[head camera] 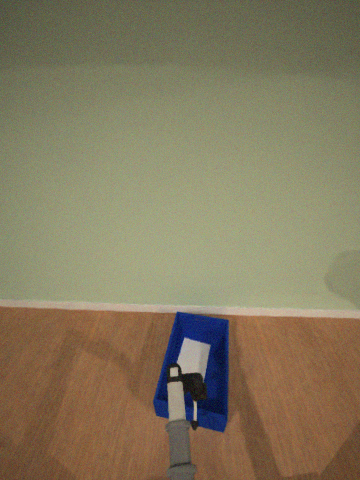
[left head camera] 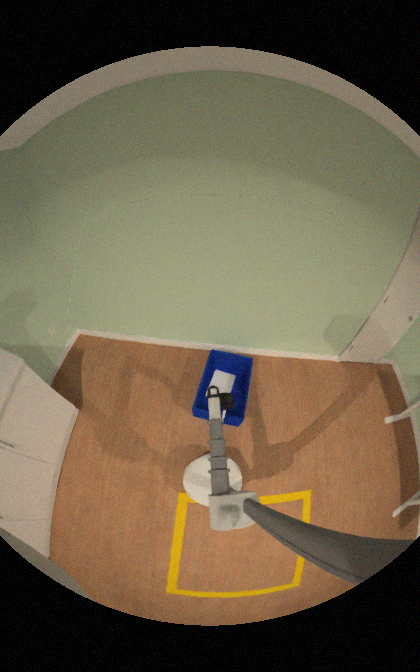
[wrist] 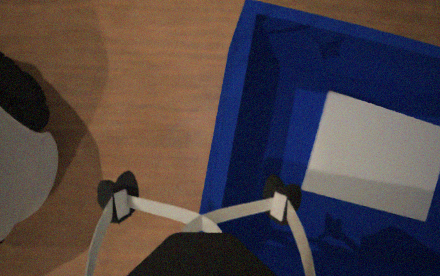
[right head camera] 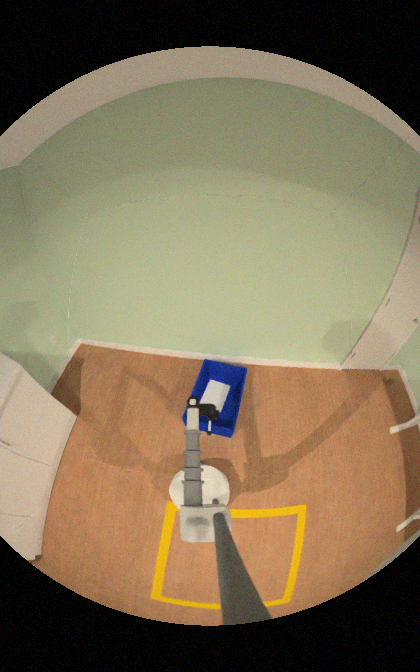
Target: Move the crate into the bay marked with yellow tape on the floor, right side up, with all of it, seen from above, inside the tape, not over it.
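Frame: origin at the robot's base, x ahead, y left, z up, level; centimetres.
Seen in the pictures: gripper, between the fingertips: (wrist: 201, 189) (right head camera: 210, 424).
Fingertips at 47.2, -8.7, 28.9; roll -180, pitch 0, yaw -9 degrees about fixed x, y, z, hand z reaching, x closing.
Note:
A point is followed by its place in that frame, as x, y, z.
The blue open-topped crate (head camera: 217, 370) @[75.9, -30.3, -1.0] (left head camera: 245, 382) (right head camera: 232, 400) @[78.1, -30.2, -0.9] (wrist: 220, 140) @[50.1, -5.0, 19.2] stands upright on the floor near the far wall, slightly turned. A white box (head camera: 192, 355) @[87.6, -14.5, 0.0] (left head camera: 222, 380) (right head camera: 215, 392) @[86.8, -15.1, 0.0] (wrist: 375, 150) @[83.4, -12.2, 0.0] lies inside it. My gripper (head camera: 195, 407) @[47.2, -8.7, 28.9] (left head camera: 225, 407) (right head camera: 209, 422) @[47.2, -8.7, 28.9] (wrist: 201, 189) @[47.2, -8.7, 28.9] points down at the crate's near end and is open. In the wrist view one fingertip shows over the floor outside the near wall, the other over the crate's inside. Their height against the rim is unclear. The yellow tape bay (left head camera: 177, 545) (right head camera: 163, 555) @[-64.3, 29.2, -2.7] lies behind the crate, partly hidden by my arm and mast.
My white base (left head camera: 197, 480) (right head camera: 182, 490) @[0.0, 10.9, 18.6] (wrist: 25, 170) @[19.9, -6.1, 10.8] stands between crate and bay, overlapping the bay's front tape in the head views. A white cabinet (left head camera: 30, 450) (right head camera: 25, 460) @[-10.5, 132.4, 43.5] stands at the left. White legs (left head camera: 400, 417) (right head camera: 405, 426) show at the right. The green wall (head camera: 180, 225) @[128.6, -11.4, 87.1] rises behind the crate.

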